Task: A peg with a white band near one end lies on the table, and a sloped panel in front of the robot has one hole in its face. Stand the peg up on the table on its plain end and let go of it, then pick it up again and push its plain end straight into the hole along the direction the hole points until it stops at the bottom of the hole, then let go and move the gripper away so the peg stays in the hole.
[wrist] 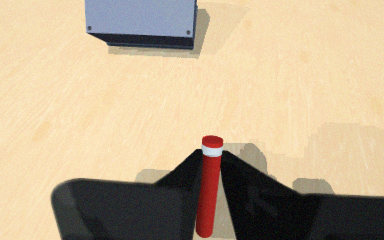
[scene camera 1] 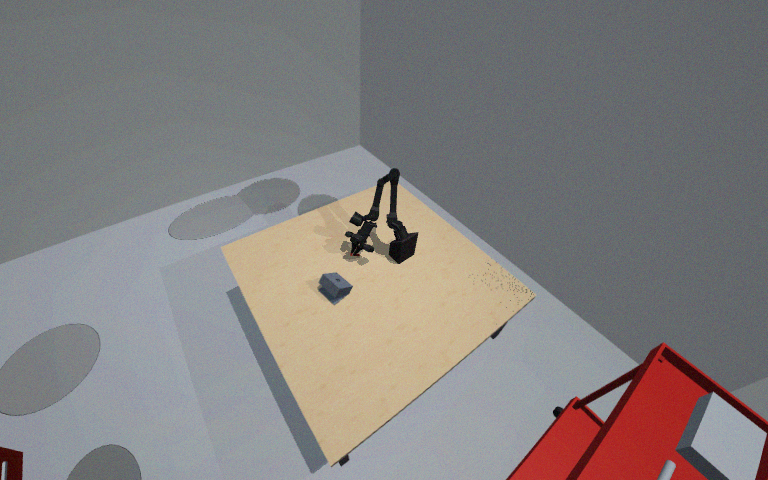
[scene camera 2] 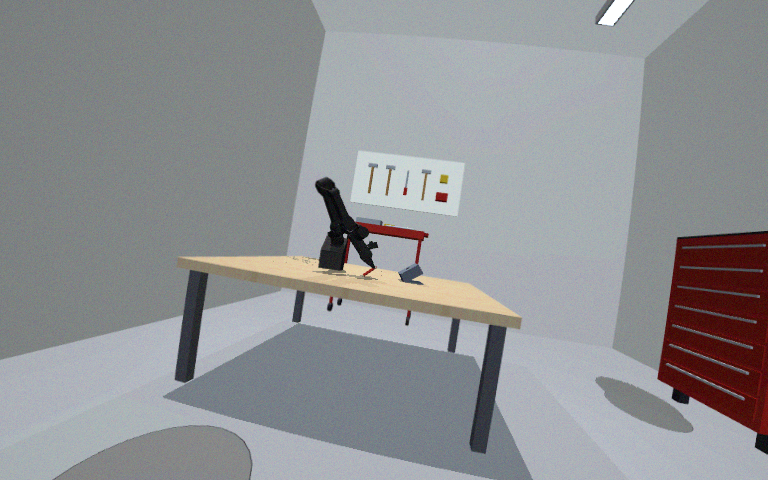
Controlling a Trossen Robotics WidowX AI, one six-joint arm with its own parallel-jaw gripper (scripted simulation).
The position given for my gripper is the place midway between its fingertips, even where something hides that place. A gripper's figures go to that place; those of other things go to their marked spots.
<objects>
My gripper (wrist: pixel 211 155): 11 cm from the lens. A red peg (wrist: pixel 212 146): 10 cm from the lens.
</objects>
